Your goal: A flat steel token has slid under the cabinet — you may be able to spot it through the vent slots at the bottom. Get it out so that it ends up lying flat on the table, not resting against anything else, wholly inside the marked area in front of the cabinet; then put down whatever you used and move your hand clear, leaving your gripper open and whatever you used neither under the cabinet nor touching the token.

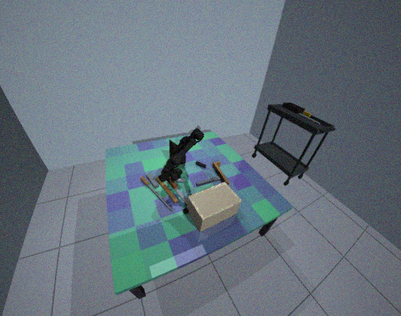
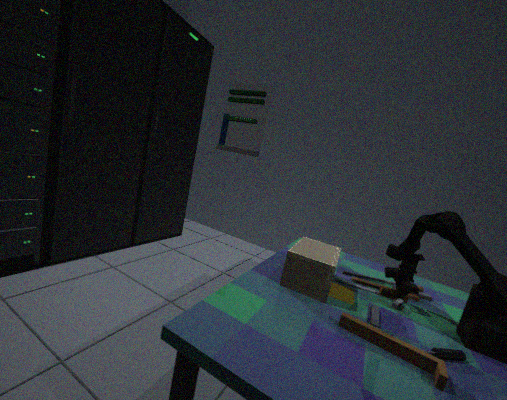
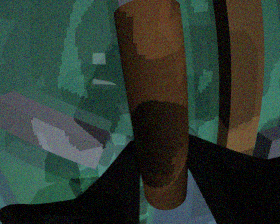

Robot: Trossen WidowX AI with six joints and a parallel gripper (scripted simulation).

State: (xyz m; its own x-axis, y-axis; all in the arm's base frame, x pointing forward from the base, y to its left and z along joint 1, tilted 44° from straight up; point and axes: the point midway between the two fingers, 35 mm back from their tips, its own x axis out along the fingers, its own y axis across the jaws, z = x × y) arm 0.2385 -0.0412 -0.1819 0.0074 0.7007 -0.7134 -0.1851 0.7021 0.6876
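The short grey piece is 8 cm to the left of my gripper tip and 1 cm ahead of it. Round my gripper tip: yellow marked patch (23 cm ahead, 16 cm to the left, 1 cm below); then flat grey bar (13 cm to the right, 7 cm behind); then wooden stick (6 cm to the right, 6 cm ahead).
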